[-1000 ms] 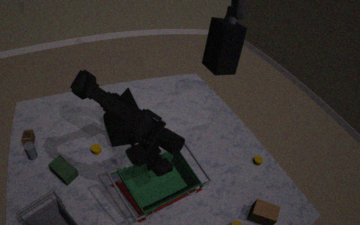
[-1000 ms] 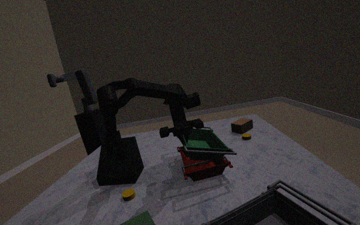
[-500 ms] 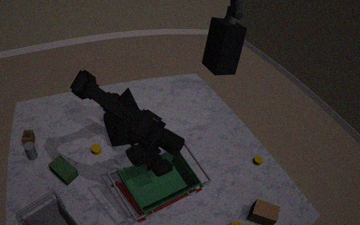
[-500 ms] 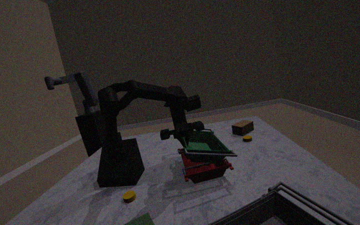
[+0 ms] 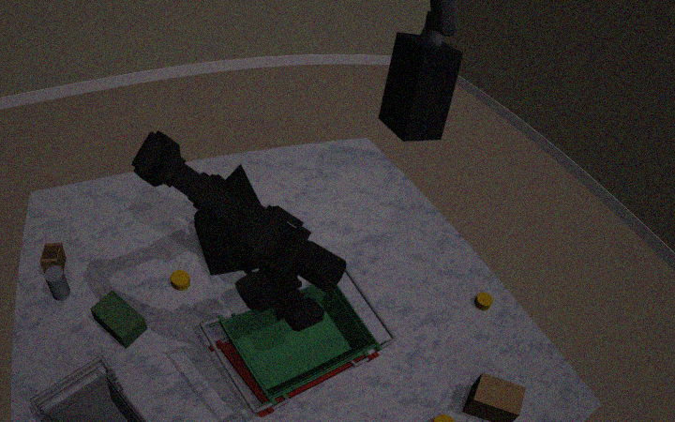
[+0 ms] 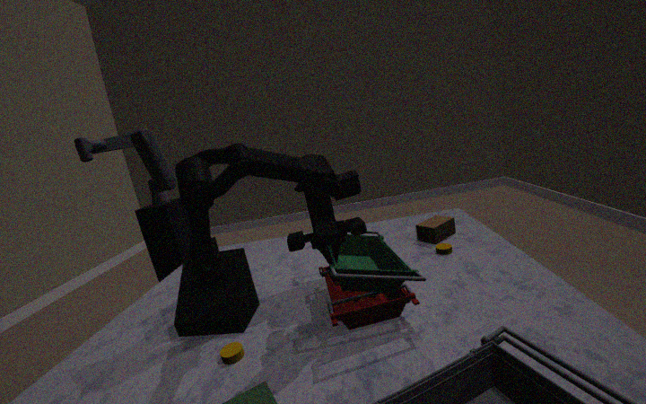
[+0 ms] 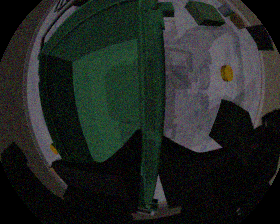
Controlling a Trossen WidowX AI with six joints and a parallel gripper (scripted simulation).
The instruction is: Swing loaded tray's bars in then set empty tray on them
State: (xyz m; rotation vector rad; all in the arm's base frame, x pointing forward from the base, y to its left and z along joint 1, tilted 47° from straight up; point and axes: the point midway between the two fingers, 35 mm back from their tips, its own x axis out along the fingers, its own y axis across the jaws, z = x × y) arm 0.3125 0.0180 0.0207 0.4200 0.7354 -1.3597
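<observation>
Now: the green tray 70 mm ahead of my gripper tip, 20 mm to the left of it and 10 mm above it. From my gripper tip the other things lie so: green block: 130 mm behind, 340 mm to the right, 90 mm below.
</observation>
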